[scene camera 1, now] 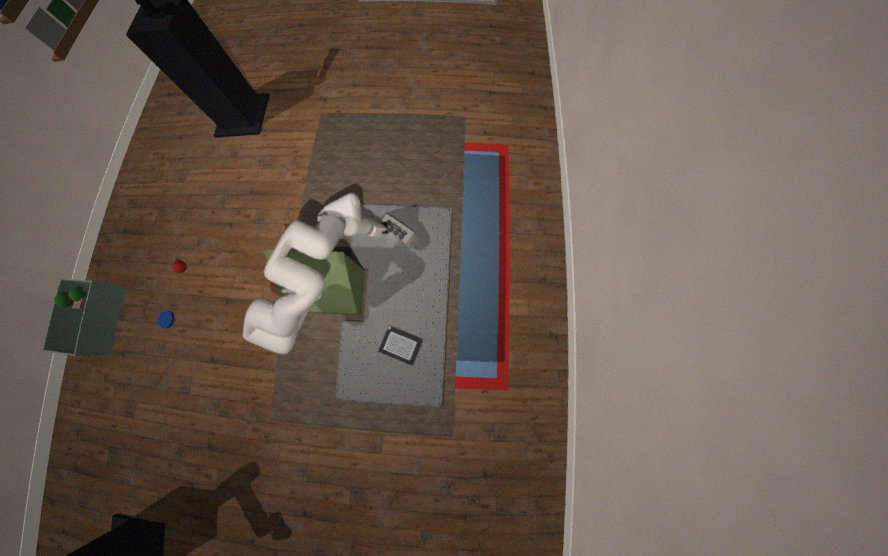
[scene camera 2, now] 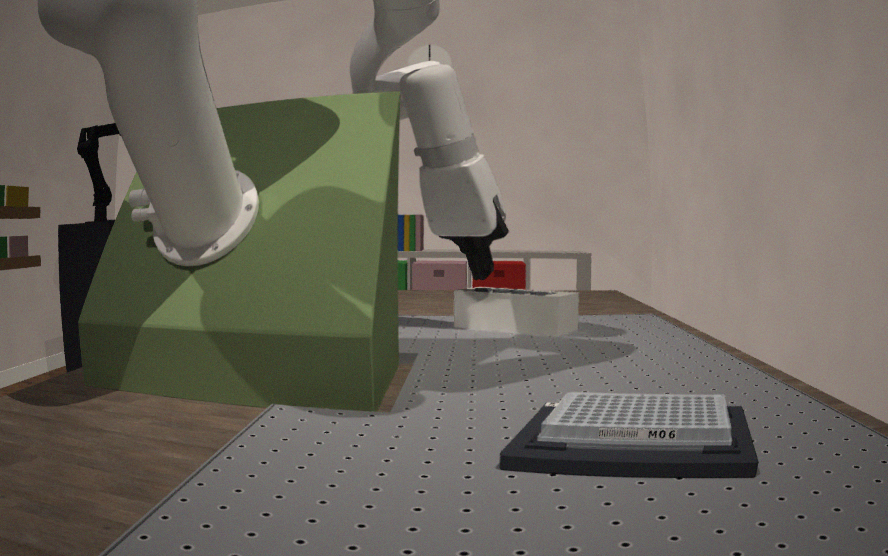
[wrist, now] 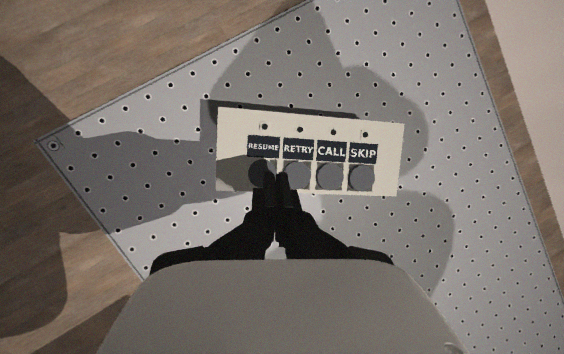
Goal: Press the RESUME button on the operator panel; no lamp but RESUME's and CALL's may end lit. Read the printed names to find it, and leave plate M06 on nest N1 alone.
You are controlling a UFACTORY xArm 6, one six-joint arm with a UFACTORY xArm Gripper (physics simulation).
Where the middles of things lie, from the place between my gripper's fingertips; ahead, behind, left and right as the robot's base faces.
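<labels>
The cream operator panel (scene camera 2: 555, 314) is 5 cm ahead of my hand and 5 cm below it. As for plate M06 (scene camera 2: 666, 422), I find it 8 cm ahead of my hand and 53 cm to the right, and 6 cm below. The dark nest (scene camera 2: 515, 457) is 8 cm ahead of my hand, 53 cm to the right of it, and 7 cm below it.
</labels>
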